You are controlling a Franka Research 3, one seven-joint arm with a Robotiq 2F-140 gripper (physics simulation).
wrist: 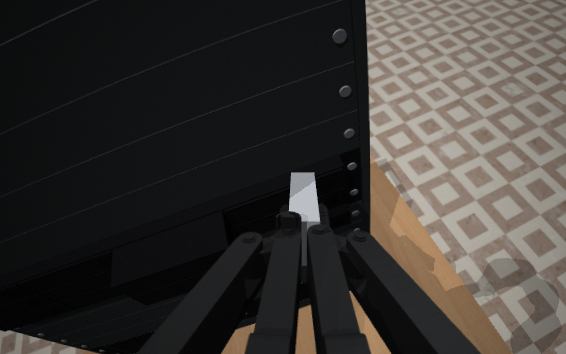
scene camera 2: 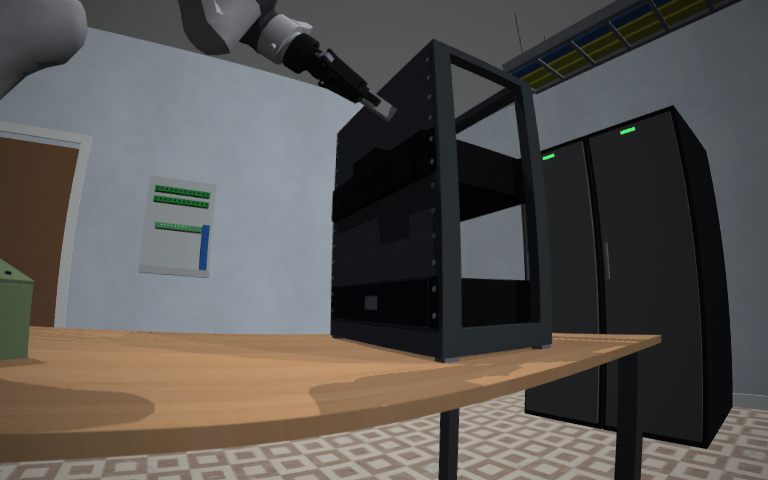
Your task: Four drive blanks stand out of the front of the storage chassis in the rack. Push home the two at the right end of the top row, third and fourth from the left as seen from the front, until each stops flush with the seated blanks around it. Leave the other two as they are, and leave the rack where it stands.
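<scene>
The storage chassis [scene camera 2: 346,199] is a near-black band across the front of the rack [scene camera 2: 445,226] [wrist: 364,100]. A dark block [scene camera 2: 370,163] [wrist: 169,250] stands out of its front; the outlines of single drive blanks are too dark to tell apart. The part of the chassis front to the right of that block is very dark, and whether blanks stand out there cannot be told. My gripper [scene camera 2: 385,109] [wrist: 302,190] is shut and empty, its pale fingertips together. It points down and toward the rack, in front of the plain panels above the chassis. In the wrist view it hides part of the chassis's right end.
The rack stands on a wooden table [scene camera 2: 226,384] [wrist: 425,250]. Screw heads line the rack's front edge. A green box [scene camera 2: 14,316] stands at the table's left. Dark cabinets [scene camera 2: 645,254] stand behind on the right, below an overhead cable tray [scene camera 2: 617,39].
</scene>
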